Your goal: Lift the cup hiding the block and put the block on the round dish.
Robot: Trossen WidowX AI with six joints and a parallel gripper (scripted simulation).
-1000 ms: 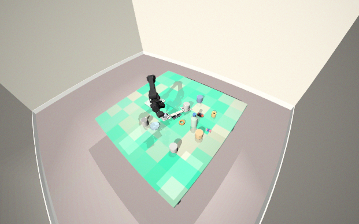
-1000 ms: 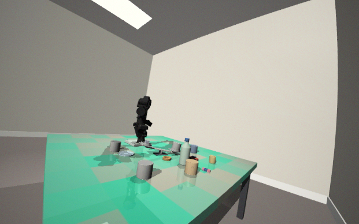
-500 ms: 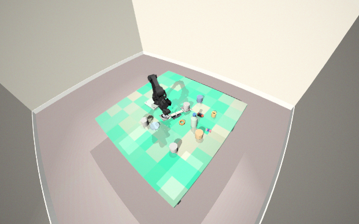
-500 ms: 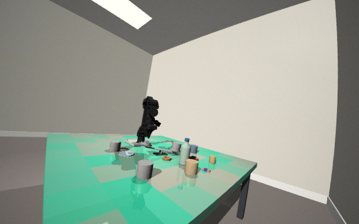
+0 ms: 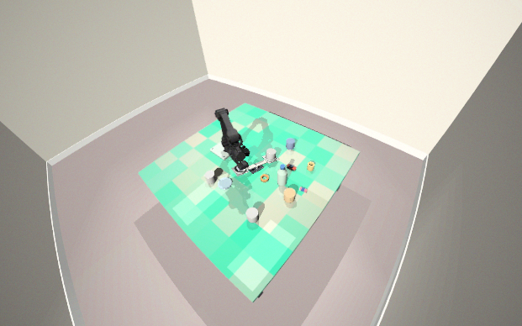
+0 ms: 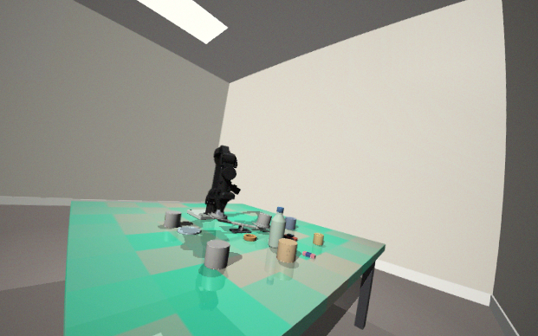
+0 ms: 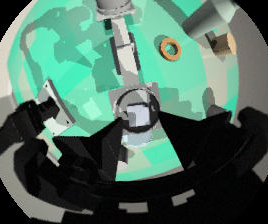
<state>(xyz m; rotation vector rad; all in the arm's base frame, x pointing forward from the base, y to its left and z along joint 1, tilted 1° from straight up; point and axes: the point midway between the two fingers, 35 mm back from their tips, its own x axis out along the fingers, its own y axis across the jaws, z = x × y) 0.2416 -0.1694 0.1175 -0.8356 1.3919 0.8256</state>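
Right now the grey block is 10 mm below my gripper tip. Round my gripper tip: blue cup: 160 mm ahead, 450 mm to the left, 60 mm below; bottle: 270 mm ahead, 90 mm to the left, 10 mm above; light blue round dish: 70 mm behind, 110 mm to the right, 100 mm below.
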